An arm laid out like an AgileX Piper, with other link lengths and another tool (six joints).
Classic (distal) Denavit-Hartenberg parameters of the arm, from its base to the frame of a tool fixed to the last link. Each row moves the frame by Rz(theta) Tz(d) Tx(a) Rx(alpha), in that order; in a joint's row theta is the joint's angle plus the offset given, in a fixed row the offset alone. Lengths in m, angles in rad.
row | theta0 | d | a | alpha
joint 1 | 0 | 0.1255 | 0 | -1.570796
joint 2 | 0.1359 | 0 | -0.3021 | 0
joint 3 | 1.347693 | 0 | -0.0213 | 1.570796
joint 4 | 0 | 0.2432 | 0 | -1.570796
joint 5 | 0 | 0 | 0 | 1.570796
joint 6 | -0.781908 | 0.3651 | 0.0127 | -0.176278
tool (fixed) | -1.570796 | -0.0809 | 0 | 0
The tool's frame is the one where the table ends.
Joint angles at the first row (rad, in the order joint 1, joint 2, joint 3, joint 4, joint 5, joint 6):
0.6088 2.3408 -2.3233 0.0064 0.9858 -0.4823
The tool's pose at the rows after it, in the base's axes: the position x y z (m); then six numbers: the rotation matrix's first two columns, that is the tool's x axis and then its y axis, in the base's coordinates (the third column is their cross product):
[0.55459, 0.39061, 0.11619, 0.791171, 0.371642, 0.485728, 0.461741, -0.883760, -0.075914]
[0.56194, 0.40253, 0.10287, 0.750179, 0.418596, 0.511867, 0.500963, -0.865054, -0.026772]
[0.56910, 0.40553, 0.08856, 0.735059, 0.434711, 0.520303, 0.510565, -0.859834, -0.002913]
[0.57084, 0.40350, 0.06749, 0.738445, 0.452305, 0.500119, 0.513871, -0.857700, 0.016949]
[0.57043, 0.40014, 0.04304, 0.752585, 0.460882, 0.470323, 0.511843, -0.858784, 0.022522]
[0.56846, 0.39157, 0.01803, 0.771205, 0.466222, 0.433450, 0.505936, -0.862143, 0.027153]
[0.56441, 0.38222, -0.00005, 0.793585, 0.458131, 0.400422, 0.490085, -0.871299, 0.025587]
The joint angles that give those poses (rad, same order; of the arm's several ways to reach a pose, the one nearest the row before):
0.6584 2.3857 -2.3244 -0.0677 0.9109 -0.5625
0.6745 2.4243 -2.3244 -0.1034 0.8500 -0.5898
0.6763 2.4573 -2.3244 -0.1253 0.8102 -0.5948
0.6763 2.4905 -2.3244 -0.1402 0.8026 -0.5973
0.6731 2.5259 -2.3243 -0.1412 0.8016 -0.5972
0.6647 2.5489 -2.3009 -0.1403 0.7967 -0.5972
0.6587 2.5557 -2.2671 -0.1435 0.7936 -0.5799

